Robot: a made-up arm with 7 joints. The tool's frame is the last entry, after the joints.
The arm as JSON. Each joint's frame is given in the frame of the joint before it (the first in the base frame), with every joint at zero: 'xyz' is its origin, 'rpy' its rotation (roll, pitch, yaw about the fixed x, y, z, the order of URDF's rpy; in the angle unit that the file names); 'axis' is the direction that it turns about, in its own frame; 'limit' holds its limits. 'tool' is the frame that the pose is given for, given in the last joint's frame.
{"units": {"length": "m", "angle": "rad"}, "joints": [
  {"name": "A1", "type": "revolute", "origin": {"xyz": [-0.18, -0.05, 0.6], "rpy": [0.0, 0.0, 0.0]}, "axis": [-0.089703, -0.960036, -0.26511], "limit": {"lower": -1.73, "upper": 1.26}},
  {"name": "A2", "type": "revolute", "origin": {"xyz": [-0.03, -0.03, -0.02], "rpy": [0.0, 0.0, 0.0]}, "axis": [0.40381, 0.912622, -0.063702], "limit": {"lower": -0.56, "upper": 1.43}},
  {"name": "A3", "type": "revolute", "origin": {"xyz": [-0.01, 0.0, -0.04], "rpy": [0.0, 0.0, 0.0]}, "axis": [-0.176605, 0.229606, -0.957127], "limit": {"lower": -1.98, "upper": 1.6}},
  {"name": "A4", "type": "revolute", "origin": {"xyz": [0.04, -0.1, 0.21], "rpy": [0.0, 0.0, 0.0]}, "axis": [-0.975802, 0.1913, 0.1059], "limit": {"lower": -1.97, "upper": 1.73}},
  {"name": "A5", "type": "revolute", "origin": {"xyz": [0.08, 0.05, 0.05], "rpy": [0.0, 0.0, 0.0]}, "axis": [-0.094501, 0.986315, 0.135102], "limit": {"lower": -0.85, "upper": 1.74}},
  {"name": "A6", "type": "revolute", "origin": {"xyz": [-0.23, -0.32, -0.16], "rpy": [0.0, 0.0, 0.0]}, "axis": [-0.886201, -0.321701, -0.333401], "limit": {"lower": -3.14, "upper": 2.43}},
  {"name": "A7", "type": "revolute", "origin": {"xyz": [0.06, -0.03, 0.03], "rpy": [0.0, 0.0, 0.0]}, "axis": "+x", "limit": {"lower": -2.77, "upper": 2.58}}
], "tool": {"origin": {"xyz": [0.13, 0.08, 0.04], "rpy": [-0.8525, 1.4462, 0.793]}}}
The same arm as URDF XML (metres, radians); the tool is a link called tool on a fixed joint. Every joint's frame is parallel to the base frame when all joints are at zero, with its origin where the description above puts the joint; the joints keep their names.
<robot name="arm">
<joint name="A1" type="revolute"><parent link="base"/><child link="link1"/><origin xyz="-0.18 -0.05 0.6"/><axis xyz="-0.089703 -0.960036 -0.26511"/><limit lower="-1.73" upper="1.26"/></joint>
<joint name="A2" type="revolute"><parent link="link1"/><child link="link2"/><origin xyz="-0.03 -0.03 -0.02"/><axis xyz="0.40381 0.912622 -0.063702"/><limit lower="-0.56" upper="1.43"/></joint>
<joint name="A3" type="revolute"><parent link="link2"/><child link="link3"/><origin xyz="-0.01 0 -0.04"/><axis xyz="-0.176605 0.229606 -0.957127"/><limit lower="-1.98" upper="1.6"/></joint>
<joint name="A4" type="revolute"><parent link="link3"/><child link="link4"/><origin xyz="0.04 -0.1 0.21"/><axis xyz="-0.975802 0.1913 0.1059"/><limit lower="-1.97" upper="1.73"/></joint>
<joint name="A5" type="revolute"><parent link="link4"/><child link="link5"/><origin xyz="0.08 0.05 0.05"/><axis xyz="-0.094501 0.986315 0.135102"/><limit lower="-0.85" upper="1.74"/></joint>
<joint name="A6" type="revolute"><parent link="link5"/><child link="link6"/><origin xyz="-0.23 -0.32 -0.16"/><axis xyz="-0.886201 -0.321701 -0.333401"/><limit lower="-3.14" upper="2.43"/></joint>
<joint name="A7" type="revolute"><parent link="link6"/><child link="link7"/><origin xyz="0.06 -0.03 0.03"/><axis xyz="1 0 0"/><limit lower="-2.77" upper="2.58"/></joint>
<joint name="tool_fixed" type="fixed"><parent link="link7"/><child link="tool"/><origin xyz="0.13 0.08 0.04" rpy="-0.8525 1.4462 0.793"/></joint>
<link name="base"/>
<link name="link1"/>
<link name="link2"/>
<link name="link3"/>
<link name="link4"/>
<link name="link5"/>
<link name="link6"/>
<link name="link7"/>
<link name="tool"/>
</robot>

